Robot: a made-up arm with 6 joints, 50 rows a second.
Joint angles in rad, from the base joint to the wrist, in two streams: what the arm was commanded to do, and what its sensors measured. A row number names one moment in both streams.
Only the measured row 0 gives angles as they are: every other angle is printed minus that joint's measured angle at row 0.
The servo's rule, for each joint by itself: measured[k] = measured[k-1] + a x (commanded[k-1-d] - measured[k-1]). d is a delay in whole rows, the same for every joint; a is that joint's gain. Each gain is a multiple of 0.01, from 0.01 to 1. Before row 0 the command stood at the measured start. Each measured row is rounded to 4 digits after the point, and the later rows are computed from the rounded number. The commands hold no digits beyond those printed.
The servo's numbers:
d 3
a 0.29 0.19 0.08 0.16 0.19 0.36
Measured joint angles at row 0:
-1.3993 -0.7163 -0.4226 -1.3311 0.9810 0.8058
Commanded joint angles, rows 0 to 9:
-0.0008 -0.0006 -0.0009 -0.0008 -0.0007 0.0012
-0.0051 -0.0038 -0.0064 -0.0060 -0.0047 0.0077
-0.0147 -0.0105 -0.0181 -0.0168 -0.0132 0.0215
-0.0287 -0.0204 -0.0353 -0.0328 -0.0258 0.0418
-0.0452 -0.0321 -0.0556 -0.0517 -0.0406 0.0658
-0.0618 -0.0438 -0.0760 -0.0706 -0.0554 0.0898
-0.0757 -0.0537 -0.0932 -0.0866 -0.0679 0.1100
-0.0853 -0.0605 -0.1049 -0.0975 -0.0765 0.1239
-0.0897 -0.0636 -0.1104 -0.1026 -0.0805 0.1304
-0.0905 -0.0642 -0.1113 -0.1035 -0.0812 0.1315
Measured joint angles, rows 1 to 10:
0.0000 0.0000 0.0000 0.0000 0.0000 0.0000
0.0000 0.0000 0.0000 0.0000 0.0000 0.0000
0.0000 0.0000 0.0000 0.0000 0.0000 0.0000
-0.0002 -0.0001 -0.0001 -0.0001 -0.0001 0.0004
-0.0016 -0.0008 -0.0006 -0.0010 -0.0010 0.0030
-0.0054 -0.0026 -0.0020 -0.0035 -0.0033 0.0097
-0.0122 -0.0060 -0.0047 -0.0082 -0.0076 0.0213
-0.0218 -0.0110 -0.0088 -0.0152 -0.0139 0.0373
-0.0334 -0.0172 -0.0142 -0.0241 -0.0218 0.0562
-0.0457 -0.0241 -0.0205 -0.0341 -0.0306 0.0756

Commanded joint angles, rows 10 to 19:
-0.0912 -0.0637 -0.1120 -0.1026 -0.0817 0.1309
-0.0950 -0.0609 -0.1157 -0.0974 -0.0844 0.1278
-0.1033 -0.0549 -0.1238 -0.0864 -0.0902 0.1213
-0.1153 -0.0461 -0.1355 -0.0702 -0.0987 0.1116
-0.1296 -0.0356 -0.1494 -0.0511 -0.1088 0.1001
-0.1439 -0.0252 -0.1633 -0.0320 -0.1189 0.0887
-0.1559 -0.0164 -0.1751 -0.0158 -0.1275 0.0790
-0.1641 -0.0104 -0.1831 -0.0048 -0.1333 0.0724
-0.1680 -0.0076 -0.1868 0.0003 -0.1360 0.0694
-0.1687 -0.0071 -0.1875 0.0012 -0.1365 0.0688
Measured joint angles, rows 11 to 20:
-0.0572 -0.0310 -0.0273 -0.0442 -0.0393 0.0930
-0.0666 -0.0372 -0.0339 -0.0535 -0.0471 0.1065
-0.0735 -0.0423 -0.0401 -0.0615 -0.0536 0.1155
-0.0786 -0.0464 -0.0459 -0.0681 -0.0589 0.1210
-0.0834 -0.0492 -0.0515 -0.0728 -0.0637 0.1234
-0.0892 -0.0503 -0.0573 -0.0750 -0.0687 0.1226
-0.0968 -0.0495 -0.0636 -0.0742 -0.0744 0.1186
-0.1063 -0.0469 -0.0705 -0.0705 -0.0809 0.1119
-0.1172 -0.0428 -0.0779 -0.0643 -0.0881 0.1035
-0.1284 -0.0378 -0.0857 -0.0565 -0.0956 0.0947

